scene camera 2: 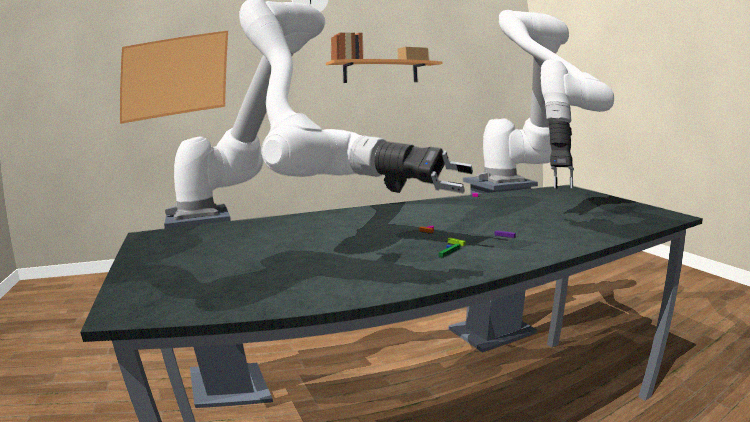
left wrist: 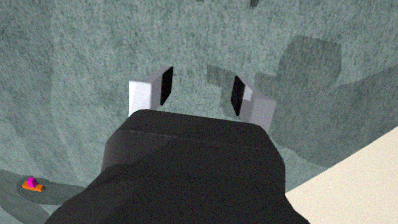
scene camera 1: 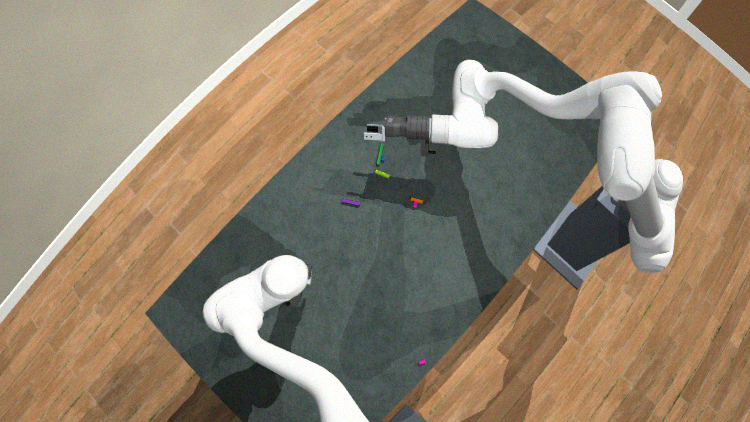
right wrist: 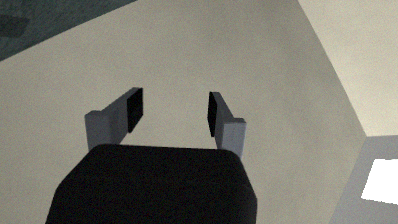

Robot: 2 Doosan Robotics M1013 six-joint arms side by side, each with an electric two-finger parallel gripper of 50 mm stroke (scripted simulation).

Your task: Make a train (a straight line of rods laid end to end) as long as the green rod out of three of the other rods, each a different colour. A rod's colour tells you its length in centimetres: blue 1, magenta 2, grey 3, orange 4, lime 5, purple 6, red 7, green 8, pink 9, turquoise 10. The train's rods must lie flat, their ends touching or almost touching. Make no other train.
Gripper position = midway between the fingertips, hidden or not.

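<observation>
I can see my left gripper point(scene camera 2: 563, 188) point(left wrist: 202, 84), both from the scene and from its own wrist. My right gripper point(scene camera 2: 467, 178) point(scene camera 1: 365, 131) point(right wrist: 175, 103) is visible to me as well. An arm pedestal point(scene camera 2: 497, 317) is here, and so is a table leg point(scene camera 2: 561, 286).
</observation>
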